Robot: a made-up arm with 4 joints. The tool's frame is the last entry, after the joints. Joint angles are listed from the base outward.
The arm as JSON. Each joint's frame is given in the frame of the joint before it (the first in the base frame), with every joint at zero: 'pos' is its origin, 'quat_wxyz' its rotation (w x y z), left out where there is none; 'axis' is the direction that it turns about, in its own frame. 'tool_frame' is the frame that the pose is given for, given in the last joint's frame.
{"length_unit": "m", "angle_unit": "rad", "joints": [
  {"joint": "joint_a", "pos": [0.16, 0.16, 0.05], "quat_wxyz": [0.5, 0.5, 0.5, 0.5], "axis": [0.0, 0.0, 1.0]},
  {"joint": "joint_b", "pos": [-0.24, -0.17, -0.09], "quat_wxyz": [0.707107, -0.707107, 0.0, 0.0], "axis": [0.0, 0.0, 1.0]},
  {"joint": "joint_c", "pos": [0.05, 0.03, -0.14], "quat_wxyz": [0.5, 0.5, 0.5, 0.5], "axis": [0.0, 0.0, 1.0]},
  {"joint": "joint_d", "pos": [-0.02, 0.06, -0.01], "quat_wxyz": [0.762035, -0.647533, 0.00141, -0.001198], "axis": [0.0, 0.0, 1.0]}
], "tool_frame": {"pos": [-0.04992, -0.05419, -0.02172], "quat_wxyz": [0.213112, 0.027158, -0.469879, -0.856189]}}
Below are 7 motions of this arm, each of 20 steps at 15 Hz.
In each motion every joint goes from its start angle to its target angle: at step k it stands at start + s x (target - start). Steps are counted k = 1, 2, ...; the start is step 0. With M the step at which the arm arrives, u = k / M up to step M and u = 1 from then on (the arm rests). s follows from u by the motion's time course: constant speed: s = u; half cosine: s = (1 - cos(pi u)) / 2; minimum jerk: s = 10 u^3 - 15 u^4 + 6 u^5.
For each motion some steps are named. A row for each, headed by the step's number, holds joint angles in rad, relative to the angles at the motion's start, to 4 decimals.
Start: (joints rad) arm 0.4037 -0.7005 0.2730 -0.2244
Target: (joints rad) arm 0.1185 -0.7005 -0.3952 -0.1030
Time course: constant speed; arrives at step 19
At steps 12, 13, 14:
12: -0.1801 0.0000 -0.4220 0.0767
13: -0.1951 0.0000 -0.4572 0.0831
14: -0.2101 0.0000 -0.4924 0.0895

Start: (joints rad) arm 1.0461 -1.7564 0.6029 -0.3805
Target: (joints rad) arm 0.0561 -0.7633 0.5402 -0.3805
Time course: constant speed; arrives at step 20
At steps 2, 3, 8, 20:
2: -0.0990 0.0993 -0.0063 0.0000
3: -0.1485 0.1490 -0.0094 0.0000
8: -0.3960 0.3972 -0.0251 0.0000
20: -0.9900 0.9931 -0.0627 0.0000

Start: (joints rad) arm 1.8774 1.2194 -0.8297 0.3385
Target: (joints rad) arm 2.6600 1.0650 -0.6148 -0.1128
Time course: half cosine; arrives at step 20
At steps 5, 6, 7, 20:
5: 0.1146 -0.0226 0.0315 -0.0661
6: 0.1613 -0.0318 0.0443 -0.0930
7: 0.2137 -0.0422 0.0587 -0.1232
20: 0.7826 -0.1544 0.2149 -0.4513

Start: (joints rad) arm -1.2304 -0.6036 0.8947 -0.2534
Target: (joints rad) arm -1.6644 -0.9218 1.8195 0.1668
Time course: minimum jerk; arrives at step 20
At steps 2, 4, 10, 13, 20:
2: -0.0037 -0.0027 0.0079 0.0036
4: -0.0251 -0.0184 0.0536 0.0243
10: -0.2170 -0.1591 0.4624 0.2101
13: -0.3319 -0.2434 0.7073 0.3214
20: -0.4340 -0.3182 0.9248 0.4202

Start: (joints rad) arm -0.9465 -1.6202 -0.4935 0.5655
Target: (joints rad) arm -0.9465 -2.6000 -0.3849 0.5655
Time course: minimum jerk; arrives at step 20
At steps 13, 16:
13: 0.0000 -0.7494 0.0831 0.0000
16: 0.0000 -0.9230 0.1023 0.0000

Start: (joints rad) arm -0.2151 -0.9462 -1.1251 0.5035
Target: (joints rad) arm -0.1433 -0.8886 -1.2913 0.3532
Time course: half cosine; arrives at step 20
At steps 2, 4, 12, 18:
2: 0.0018 0.0014 -0.0041 -0.0037
4: 0.0069 0.0055 -0.0159 -0.0144
12: 0.0470 0.0377 -0.1088 -0.0984
18: 0.0700 0.0562 -0.1621 -0.1466

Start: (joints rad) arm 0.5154 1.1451 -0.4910 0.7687
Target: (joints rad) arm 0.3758 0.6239 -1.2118 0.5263
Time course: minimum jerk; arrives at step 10
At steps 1, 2, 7, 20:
1: -0.0012 -0.0045 -0.0062 -0.0021
2: -0.0081 -0.0302 -0.0417 -0.0140
7: -0.1168 -0.4362 -0.6033 -0.2029
20: -0.1396 -0.5212 -0.7208 -0.2424

